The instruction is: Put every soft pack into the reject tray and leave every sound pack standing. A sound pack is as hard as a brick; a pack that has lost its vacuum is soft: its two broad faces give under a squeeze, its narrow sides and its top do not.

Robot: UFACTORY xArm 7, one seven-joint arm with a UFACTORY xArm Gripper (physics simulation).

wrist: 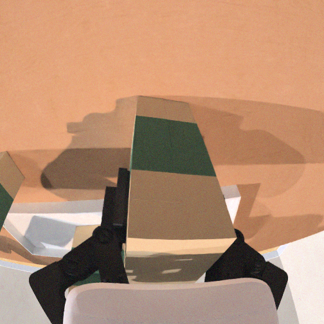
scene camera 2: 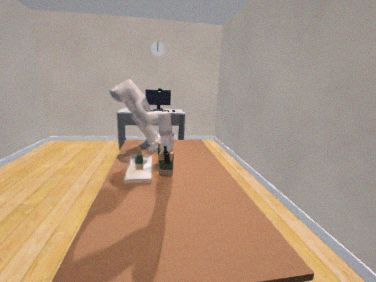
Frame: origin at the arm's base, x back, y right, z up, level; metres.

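Where they show: gripper, between the fingertips: point(scene camera 2: 168, 161); arm's base, origin of its link: point(scene camera 2: 154, 140).
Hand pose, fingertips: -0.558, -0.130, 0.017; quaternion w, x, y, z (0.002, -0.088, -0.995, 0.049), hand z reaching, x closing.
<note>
Things, the pixels of their top centre, and the offset from my fingertips, as dx, dy, dz. "pt": a spot on its surface instead. Level surfaces: height alone.
- white reject tray, centre of its top: point(scene camera 2: 140, 165) +0.090, +0.186, -0.061
- green pack, a spot on its surface: point(scene camera 2: 139, 163) pt +0.056, +0.184, -0.035
- brown table, height of its surface: dz -0.083
A brown pack with a green band point(scene camera 2: 166, 164) point(wrist: 172, 200) stands upright on the table, right of the tray in the scene view. My gripper point(scene camera 2: 166, 153) point(wrist: 164, 184) is shut on this pack, with one finger along its left side in the wrist view; the right fingertip is hidden behind the pack. No dent shows on the visible faces. The white reject tray point(scene camera 2: 136, 178) point(wrist: 55, 206) holds another brown and green pack point(scene camera 2: 139, 163) point(wrist: 84, 233), partly hidden by the gripper in the wrist view. Part of a further pack point(wrist: 11, 175) shows at the left edge of the wrist view.
The brown table point(scene camera 2: 200, 230) runs toward the scene camera. The white arm point(scene camera 2: 142, 115) reaches over from the far end, and its shadow falls on the table. A desk point(scene camera 2: 175, 119) with a monitor point(scene camera 2: 158, 97) stands beyond the table by the back wall.
</note>
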